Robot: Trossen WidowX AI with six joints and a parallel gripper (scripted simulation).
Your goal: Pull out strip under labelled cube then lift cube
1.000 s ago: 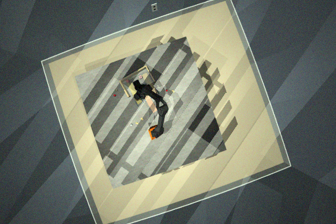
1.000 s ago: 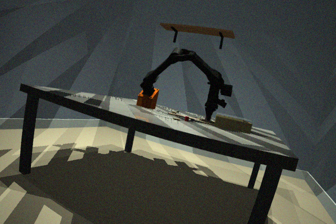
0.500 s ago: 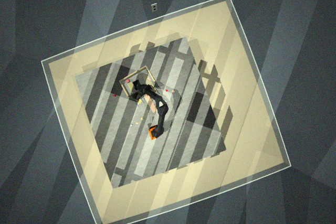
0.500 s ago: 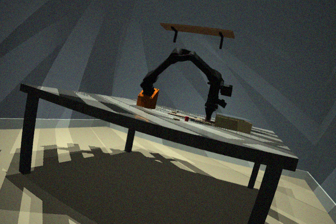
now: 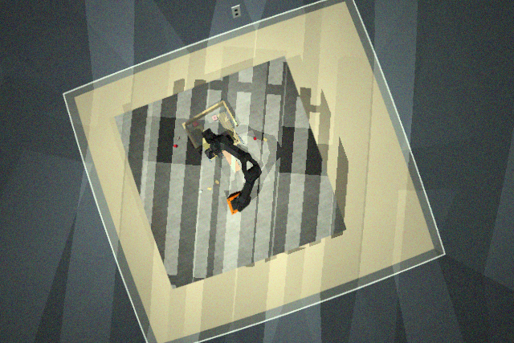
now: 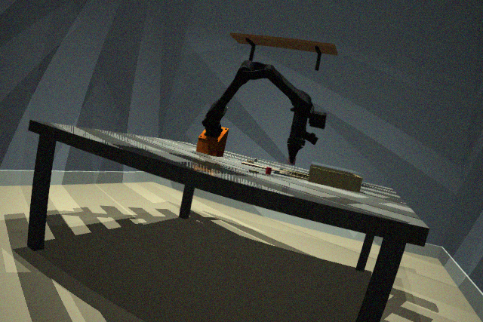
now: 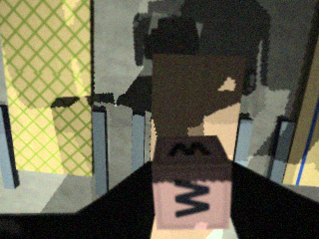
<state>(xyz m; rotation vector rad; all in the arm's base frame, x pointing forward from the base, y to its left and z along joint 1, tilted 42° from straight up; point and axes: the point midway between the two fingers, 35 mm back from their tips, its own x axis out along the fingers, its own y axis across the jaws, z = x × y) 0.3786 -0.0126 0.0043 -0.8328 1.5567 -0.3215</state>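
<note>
Right now my gripper tip is 7 cm past the peach strip, 2 cm to the left of it and 4 cm above it.
</note>
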